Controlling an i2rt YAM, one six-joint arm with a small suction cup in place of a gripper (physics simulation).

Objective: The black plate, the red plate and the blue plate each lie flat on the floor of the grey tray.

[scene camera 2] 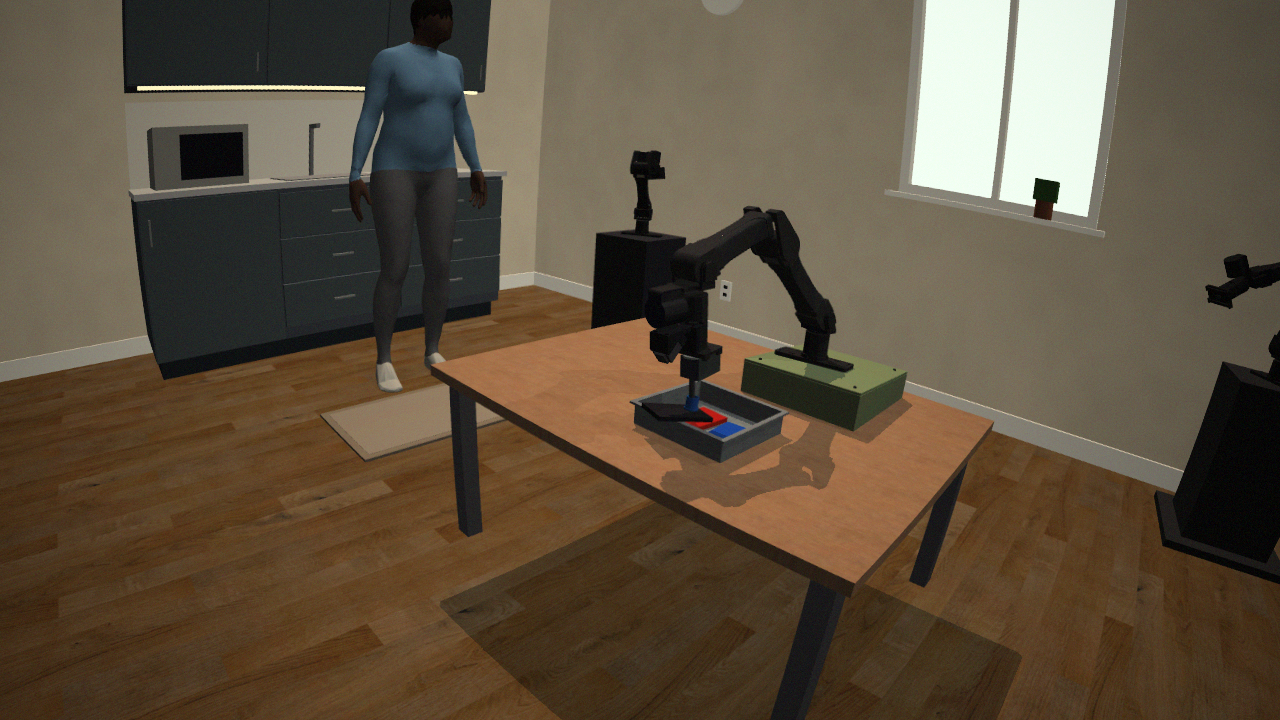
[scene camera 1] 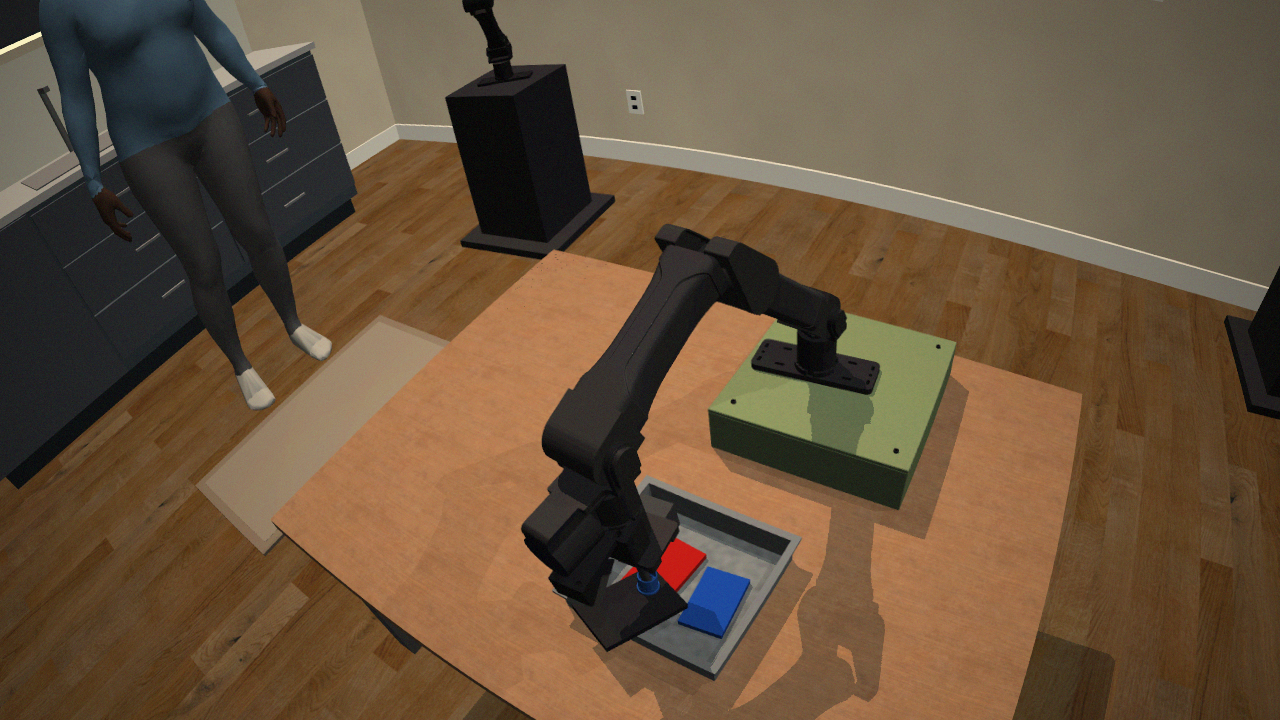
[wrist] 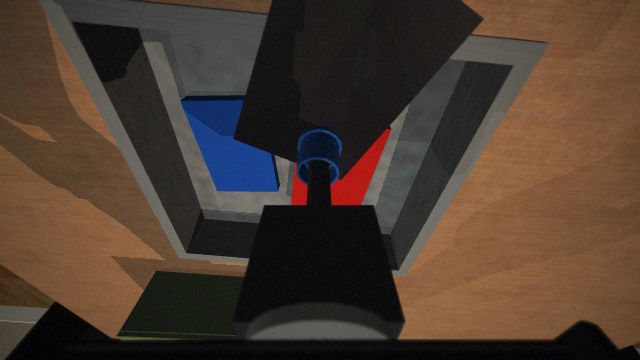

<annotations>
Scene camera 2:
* my suction cup: 691,404
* black plate: 662,412, gripped by my suction cup
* grey tray: 762,421
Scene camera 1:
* my suction cup: 652,587
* black plate: 624,613
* blue plate: 718,594, on the grey tray
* grey tray: 735,543
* red plate: 680,560, on the grey tray
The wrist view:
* my suction cup: 322,143
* black plate: 355,74
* blue plate: 234,166
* grey tray: 137,68
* red plate: 351,190
</annotations>
